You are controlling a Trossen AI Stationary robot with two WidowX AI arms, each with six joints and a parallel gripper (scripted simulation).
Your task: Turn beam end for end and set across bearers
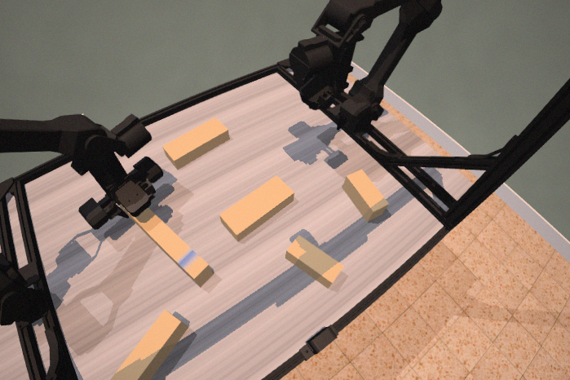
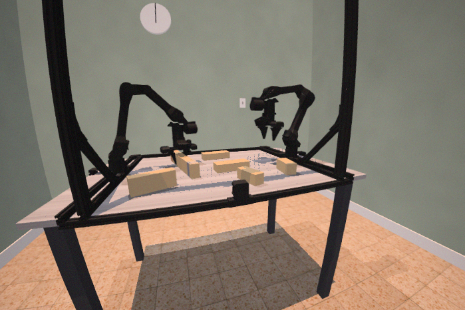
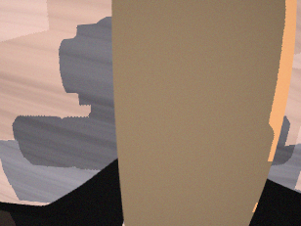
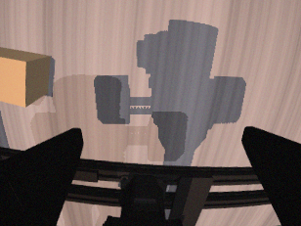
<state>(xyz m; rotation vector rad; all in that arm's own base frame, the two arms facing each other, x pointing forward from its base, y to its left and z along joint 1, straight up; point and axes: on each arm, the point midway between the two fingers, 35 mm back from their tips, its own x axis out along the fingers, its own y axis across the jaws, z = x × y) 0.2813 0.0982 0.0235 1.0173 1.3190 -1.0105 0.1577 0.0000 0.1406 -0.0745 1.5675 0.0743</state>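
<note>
Right now my left hand is 5 cm past the beam, 1 cm to the left of it and 1 cm above it.
</note>
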